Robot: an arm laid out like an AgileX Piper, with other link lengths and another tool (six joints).
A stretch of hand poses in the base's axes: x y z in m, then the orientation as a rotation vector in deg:
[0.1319 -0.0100 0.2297 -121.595 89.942 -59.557]
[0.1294 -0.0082 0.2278 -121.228 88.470 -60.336]
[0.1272 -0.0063 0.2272 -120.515 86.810 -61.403]
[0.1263 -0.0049 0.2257 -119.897 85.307 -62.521]
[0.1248 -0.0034 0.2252 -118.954 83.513 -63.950]
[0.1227 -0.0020 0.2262 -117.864 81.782 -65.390]
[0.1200 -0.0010 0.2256 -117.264 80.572 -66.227]
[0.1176 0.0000 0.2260 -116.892 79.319 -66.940]
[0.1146 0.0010 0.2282 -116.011 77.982 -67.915]
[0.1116 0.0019 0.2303 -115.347 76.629 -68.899]
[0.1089 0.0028 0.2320 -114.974 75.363 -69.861]
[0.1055 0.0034 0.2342 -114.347 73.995 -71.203]
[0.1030 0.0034 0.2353 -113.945 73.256 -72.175]
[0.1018 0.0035 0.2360 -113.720 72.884 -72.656]
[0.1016 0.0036 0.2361 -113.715 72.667 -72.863]
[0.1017 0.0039 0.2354 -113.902 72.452 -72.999]
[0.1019 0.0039 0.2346 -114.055 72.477 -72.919]
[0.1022 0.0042 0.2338 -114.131 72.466 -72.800]
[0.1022 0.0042 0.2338 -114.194 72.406 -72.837]
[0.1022 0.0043 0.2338 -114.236 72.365 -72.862]
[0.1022 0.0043 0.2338 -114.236 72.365 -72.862]
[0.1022 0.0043 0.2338 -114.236 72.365 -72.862]
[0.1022 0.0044 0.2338 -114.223 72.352 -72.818]
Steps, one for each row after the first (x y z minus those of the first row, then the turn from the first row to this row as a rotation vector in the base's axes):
[-0.0025 0.0018 -0.0019 -0.099 -1.046 0.799]
[-0.0047 0.0037 -0.0025 -0.169 -2.474 1.615]
[-0.0056 0.0051 -0.0040 -0.364 -3.796 2.319]
[-0.0071 0.0066 -0.0045 -0.563 -5.533 3.105]
[-0.0092 0.0080 -0.0035 -0.718 -7.340 3.817]
[-0.0119 0.0090 -0.0041 -0.827 -8.445 4.376]
[-0.0143 0.0100 -0.0037 -0.998 -9.377 5.026]
[-0.0173 0.0110 -0.0015 -1.052 -10.752 5.596]
[-0.0203 0.0119 0.0006 -1.256 -11.992 6.202]
[-0.0230 0.0128 0.0023 -1.634 -12.999 6.790]
[-0.0264 0.0134 0.0045 -2.136 -14.319 7.310]
[-0.0289 0.0134 0.0056 -2.550 -15.143 7.512]
[-0.0301 0.0135 0.0063 -2.743 -15.569 7.611]
[-0.0303 0.0136 0.0064 -2.877 -15.712 7.707]
[-0.0302 0.0139 0.0057 -3.073 -15.706 7.848]
[-0.0300 0.0139 0.0049 -3.105 -15.572 7.873]
[-0.0297 0.0142 0.0041 -3.066 -15.491 7.924]
[-0.0297 0.0142 0.0041 -3.126 -15.482 7.965]
[-0.0297 0.0143 0.0041 -3.166 -15.476 7.993]
[-0.0297 0.0143 0.0041 -3.166 -15.476 7.993]
[-0.0297 0.0143 0.0041 -3.166 -15.476 7.993]
[-0.0297 0.0144 0.0041 -3.128 -15.477 8.013]

